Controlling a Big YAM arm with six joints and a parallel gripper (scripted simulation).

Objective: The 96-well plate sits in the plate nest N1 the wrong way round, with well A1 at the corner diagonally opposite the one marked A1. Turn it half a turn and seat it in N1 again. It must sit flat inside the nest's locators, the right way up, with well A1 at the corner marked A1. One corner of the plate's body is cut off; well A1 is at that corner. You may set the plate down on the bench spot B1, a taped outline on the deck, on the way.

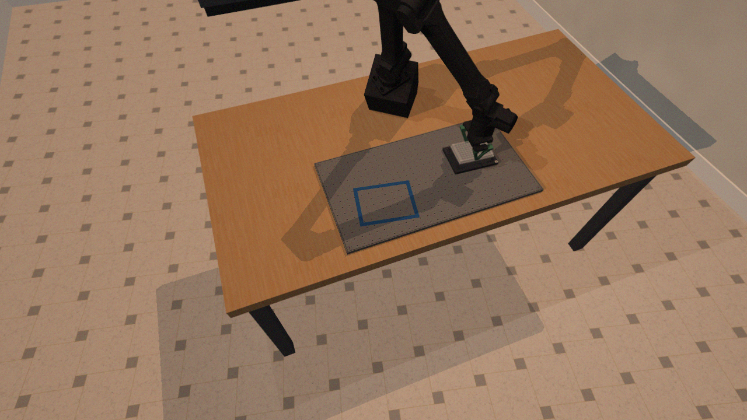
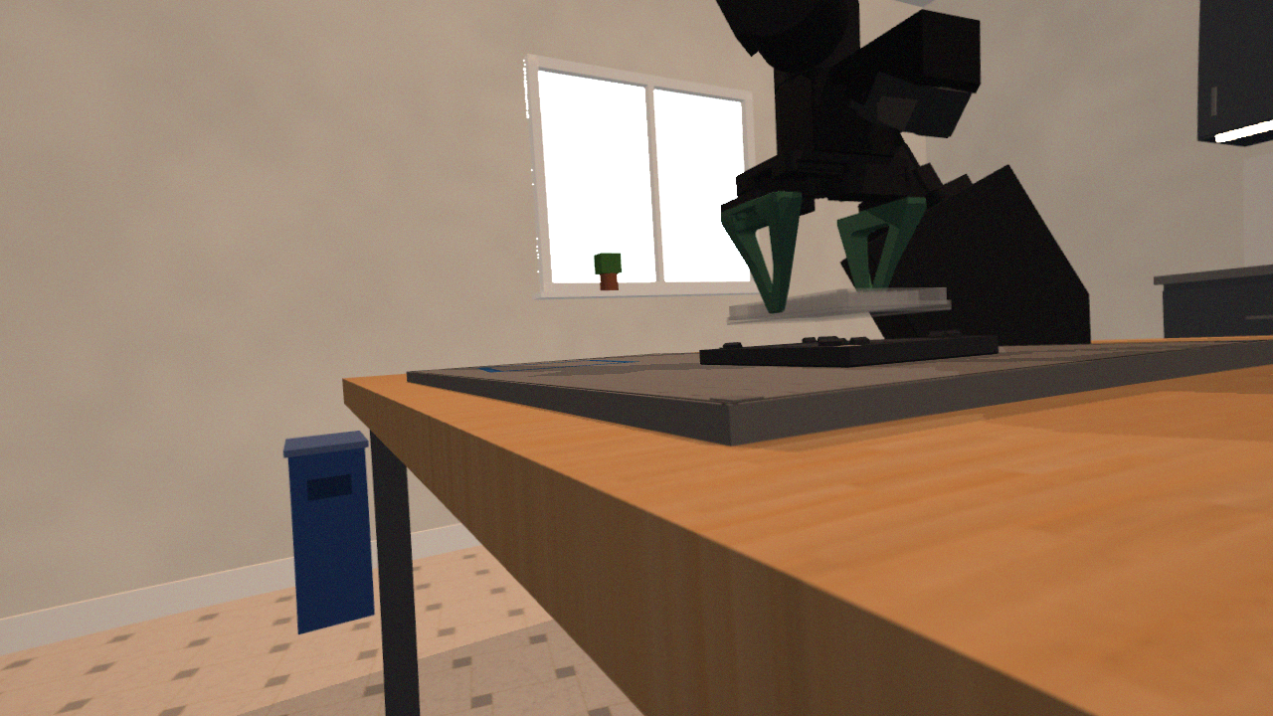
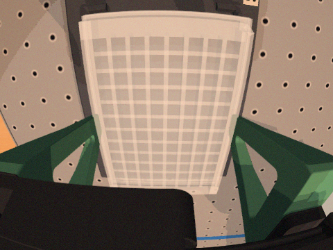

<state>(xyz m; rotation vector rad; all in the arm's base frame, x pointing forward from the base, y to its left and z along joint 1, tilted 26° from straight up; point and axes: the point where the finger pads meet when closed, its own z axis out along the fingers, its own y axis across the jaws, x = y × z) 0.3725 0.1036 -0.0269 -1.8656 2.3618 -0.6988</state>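
The black plate nest N1 lies 4 cm below my hand. Also, from my hand: A1 label (7 cm ahead, 6 cm to the left, 3 cm below); 96-well plate (1 cm below).
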